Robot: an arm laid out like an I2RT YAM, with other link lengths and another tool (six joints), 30 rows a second.
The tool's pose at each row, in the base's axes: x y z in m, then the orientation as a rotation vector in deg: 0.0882 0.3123 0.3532 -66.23 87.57 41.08; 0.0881 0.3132 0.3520 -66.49 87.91 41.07; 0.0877 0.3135 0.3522 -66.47 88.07 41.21; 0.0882 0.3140 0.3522 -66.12 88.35 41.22; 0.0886 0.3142 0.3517 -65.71 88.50 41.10; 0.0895 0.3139 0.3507 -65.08 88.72 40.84; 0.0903 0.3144 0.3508 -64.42 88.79 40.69; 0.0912 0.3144 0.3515 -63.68 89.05 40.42; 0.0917 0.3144 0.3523 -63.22 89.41 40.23; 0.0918 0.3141 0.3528 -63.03 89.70 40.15; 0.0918 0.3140 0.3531 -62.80 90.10 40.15; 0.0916 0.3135 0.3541 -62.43 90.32 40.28; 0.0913 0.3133 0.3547 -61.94 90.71 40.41; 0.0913 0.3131 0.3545 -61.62 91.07 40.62; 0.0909 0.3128 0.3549 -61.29 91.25 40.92; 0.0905 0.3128 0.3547 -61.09 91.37 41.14
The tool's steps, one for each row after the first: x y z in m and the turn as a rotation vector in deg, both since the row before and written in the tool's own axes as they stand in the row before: 0.0009 0.0006 0.0011 -0.15 0.38 0.07; -0.0003 0.0005 0.0001 -0.08 0.07 0.17; -0.0002 -0.0003 0.0006 0.21 0.04 0.31; 0.0004 -0.0002 0.0005 0.33 -0.06 0.20; 0.0010 -0.0008 0.0004 0.55 -0.08 0.26; -0.0003 -0.0006 0.0007 0.50 -0.23 0.25; -0.0007 -0.0009 0.0002 0.63 -0.09 0.33; -0.0008 -0.0005 0.0000 0.41 0.10 0.30; -0.0004 -0.0003 -0.0004 0.17 0.15 0.20; -0.0003 -0.0001 -0.0002 0.14 0.20 0.31; -0.0008 -0.0001 -0.0008 0.14 -0.04 0.35; -0.0005 0.0001 -0.0005 0.21 0.04 0.49; 0.0002 -0.0001 -0.0001 0.06 0.08 0.44; -0.0003 0.0002 -0.0005 0.00 -0.08 0.39; 0.0002 0.0004 -0.0001 -0.02 -0.05 0.26
